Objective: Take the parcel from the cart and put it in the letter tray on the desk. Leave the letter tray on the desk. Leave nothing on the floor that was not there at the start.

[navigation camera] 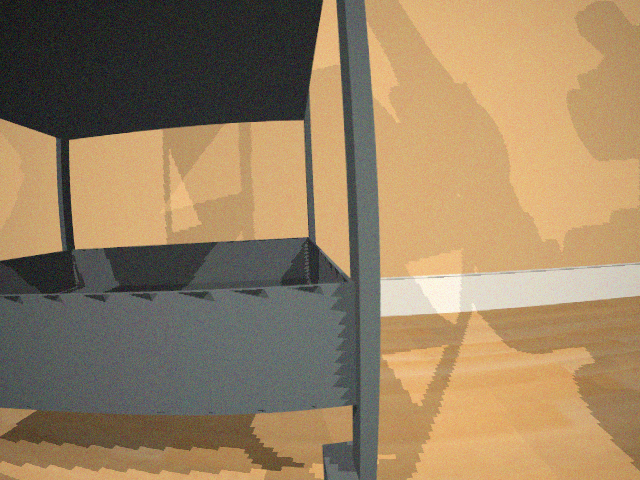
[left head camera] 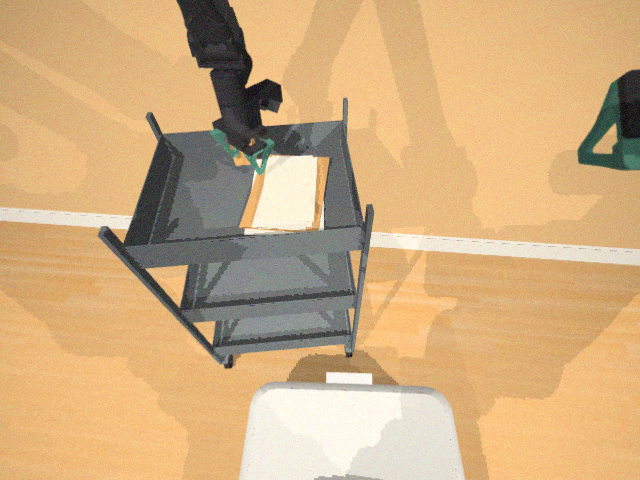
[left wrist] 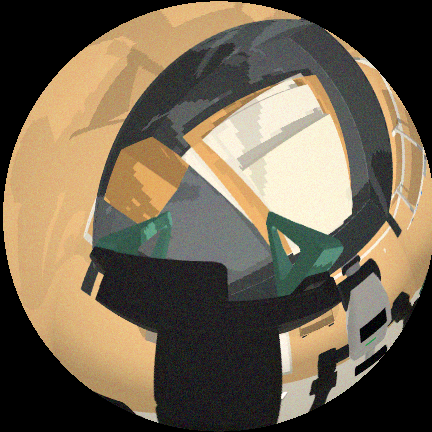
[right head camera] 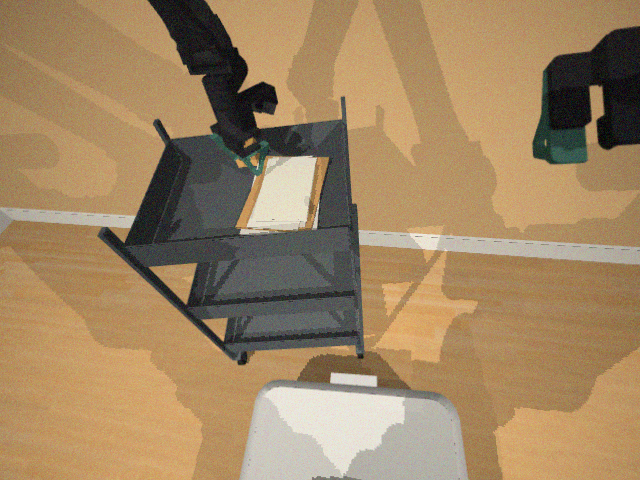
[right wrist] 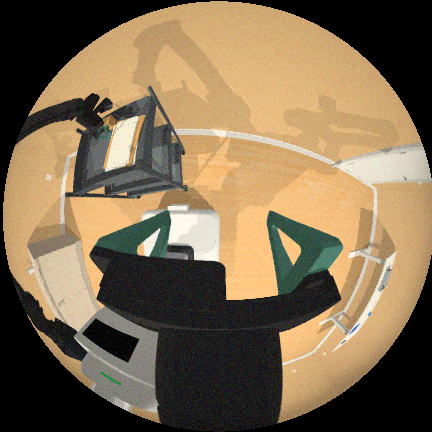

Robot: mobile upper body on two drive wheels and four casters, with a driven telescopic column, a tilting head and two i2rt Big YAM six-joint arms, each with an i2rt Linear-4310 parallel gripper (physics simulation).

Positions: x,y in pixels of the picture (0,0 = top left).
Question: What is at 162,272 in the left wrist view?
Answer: The left gripper.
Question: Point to a grey three-shelf cart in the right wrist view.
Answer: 157,167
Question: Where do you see a grey three-shelf cart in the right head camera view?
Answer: At 289,290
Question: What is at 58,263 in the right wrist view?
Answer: A beige cabinet.
